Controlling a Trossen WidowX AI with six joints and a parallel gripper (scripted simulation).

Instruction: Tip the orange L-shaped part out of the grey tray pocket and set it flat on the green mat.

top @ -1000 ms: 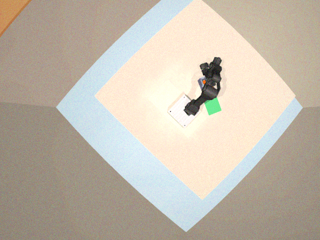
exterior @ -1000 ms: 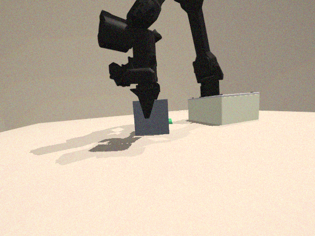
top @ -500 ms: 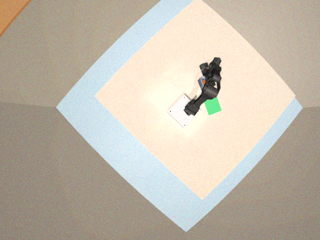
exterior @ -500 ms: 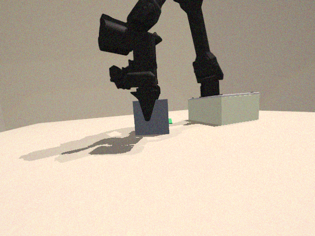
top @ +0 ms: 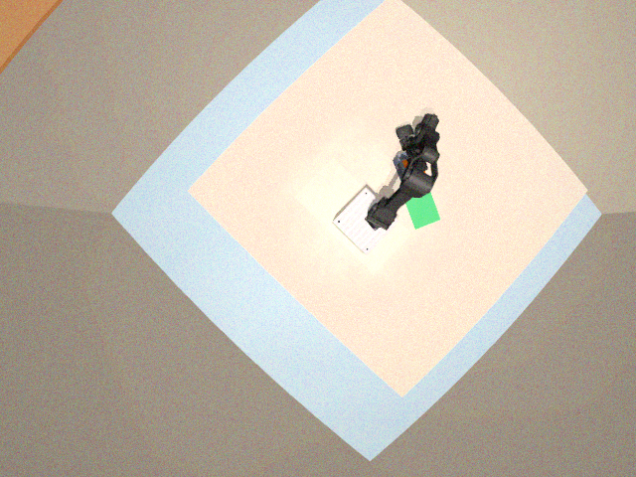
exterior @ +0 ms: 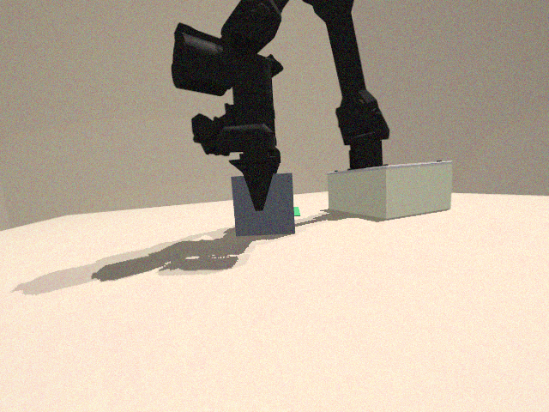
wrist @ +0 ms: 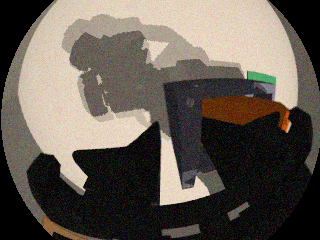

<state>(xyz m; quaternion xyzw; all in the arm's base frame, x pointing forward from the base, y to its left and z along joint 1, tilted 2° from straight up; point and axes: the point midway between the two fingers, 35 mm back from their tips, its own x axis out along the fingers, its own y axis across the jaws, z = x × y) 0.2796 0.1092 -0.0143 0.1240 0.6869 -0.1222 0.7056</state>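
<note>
My gripper tip is 50 mm to the left of the orange L-shaped part, 30 mm past it and 10 mm below it. Round my gripper tip: green mat: 210 mm to the right, 80 mm behind, 50 mm below.
</note>
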